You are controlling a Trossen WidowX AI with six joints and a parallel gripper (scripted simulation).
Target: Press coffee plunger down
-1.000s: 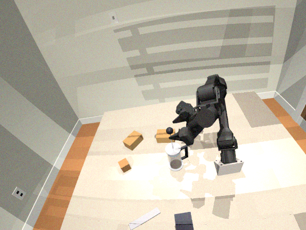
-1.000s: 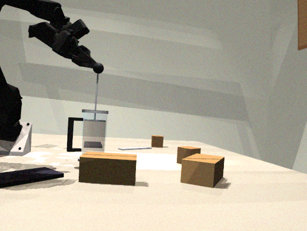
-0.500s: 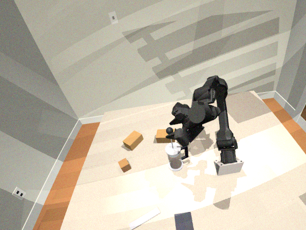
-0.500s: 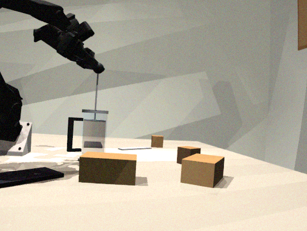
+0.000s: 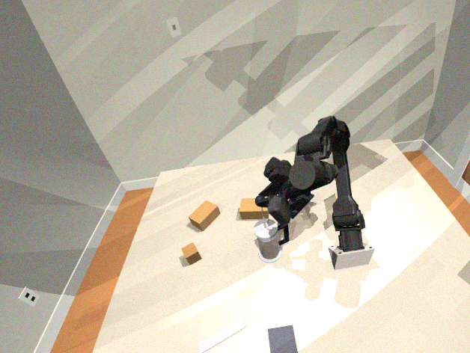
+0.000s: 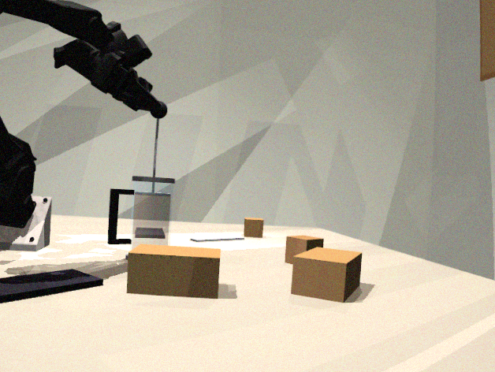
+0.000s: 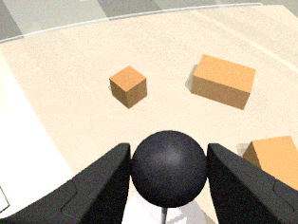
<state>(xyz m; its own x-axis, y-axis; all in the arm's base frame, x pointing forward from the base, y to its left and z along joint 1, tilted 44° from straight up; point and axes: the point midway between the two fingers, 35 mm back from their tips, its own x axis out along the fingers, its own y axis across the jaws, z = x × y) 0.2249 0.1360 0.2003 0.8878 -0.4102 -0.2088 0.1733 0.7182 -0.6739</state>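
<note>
My gripper tip is 130 mm above the glass coffee press, 20 mm past it and 10 mm to the left of it.
</note>
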